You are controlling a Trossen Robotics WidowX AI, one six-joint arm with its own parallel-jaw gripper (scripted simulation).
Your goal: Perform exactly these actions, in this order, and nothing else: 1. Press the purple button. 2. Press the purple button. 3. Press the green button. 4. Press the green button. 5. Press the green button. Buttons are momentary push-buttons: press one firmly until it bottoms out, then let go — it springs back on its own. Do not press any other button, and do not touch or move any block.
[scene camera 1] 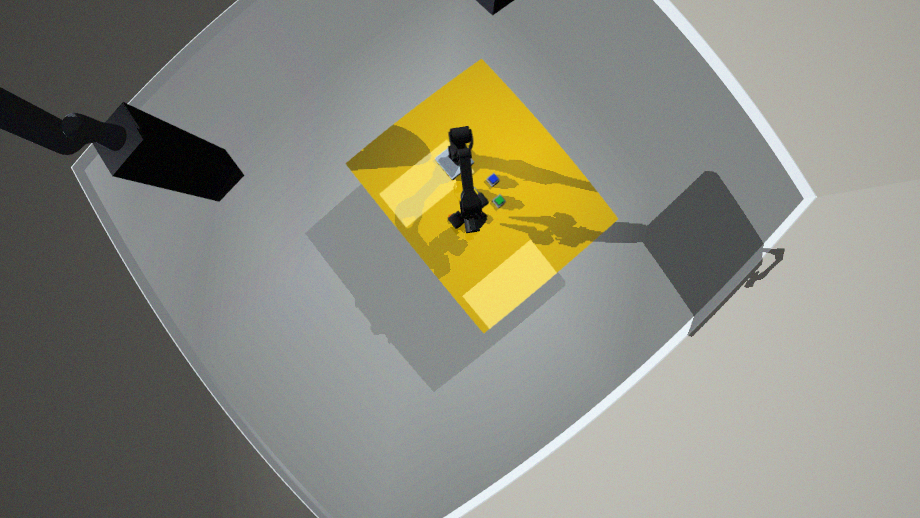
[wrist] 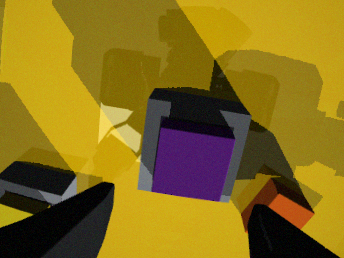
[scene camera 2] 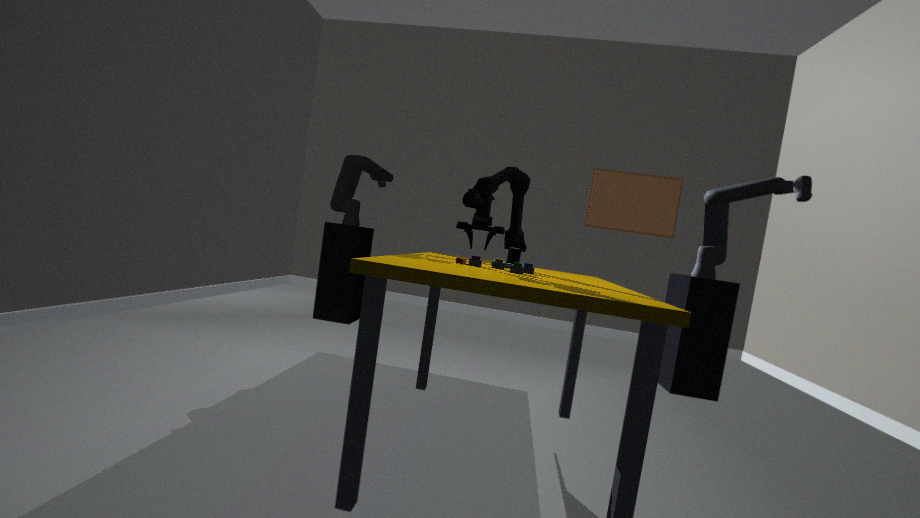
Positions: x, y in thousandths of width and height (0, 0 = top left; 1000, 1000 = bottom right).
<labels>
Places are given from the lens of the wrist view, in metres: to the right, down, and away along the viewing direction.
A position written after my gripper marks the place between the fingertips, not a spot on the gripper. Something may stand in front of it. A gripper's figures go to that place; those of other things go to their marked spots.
my gripper (wrist: 533, 800): 0.00, 0.03, 0.10
orange block (wrist: 850, 800): 0.07, 0.05, 0.15
purple button (wrist: 560, 622): 0.01, 0.01, 0.12
The marked spots on the purple button and the orange block are 0.07 m apart.
</labels>
